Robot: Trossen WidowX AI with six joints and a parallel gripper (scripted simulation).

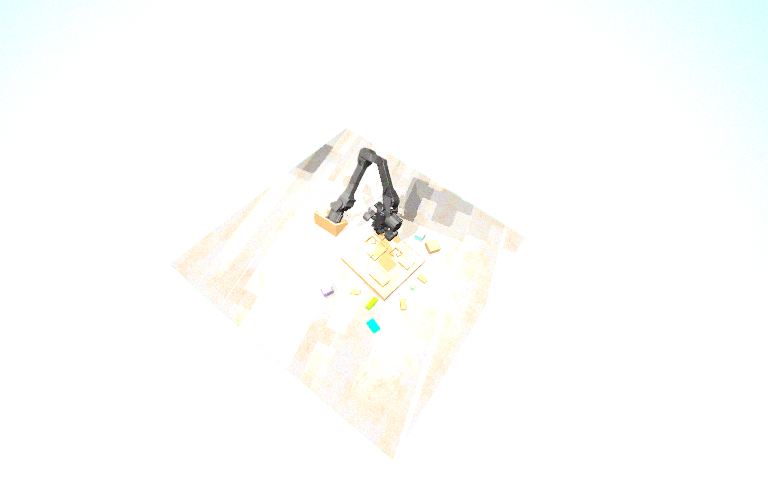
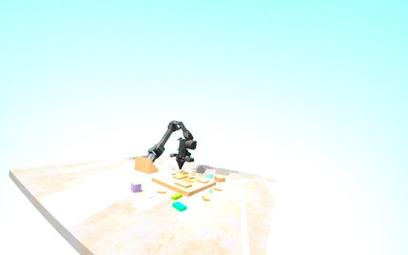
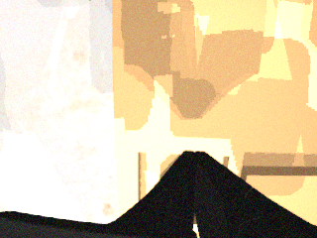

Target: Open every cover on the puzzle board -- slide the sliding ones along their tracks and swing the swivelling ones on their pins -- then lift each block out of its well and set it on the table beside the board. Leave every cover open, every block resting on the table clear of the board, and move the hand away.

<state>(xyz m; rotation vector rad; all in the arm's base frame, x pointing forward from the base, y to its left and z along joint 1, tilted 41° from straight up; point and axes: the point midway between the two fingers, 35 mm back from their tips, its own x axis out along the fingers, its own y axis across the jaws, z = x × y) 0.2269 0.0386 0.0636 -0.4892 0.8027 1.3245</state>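
Now: the tan puzzle board 9 cm ahead of my gripper tip, 8 cm to the right of it and 3 cm below it. From my gripper tip the other things lie so: light cyan block (17 cm ahead, 15 cm to the left, 4 cm below); then purple cube (38 cm to the right, 5 cm behind, 3 cm below); then bright green bar (32 cm to the right, 16 cm ahead, 5 cm below).
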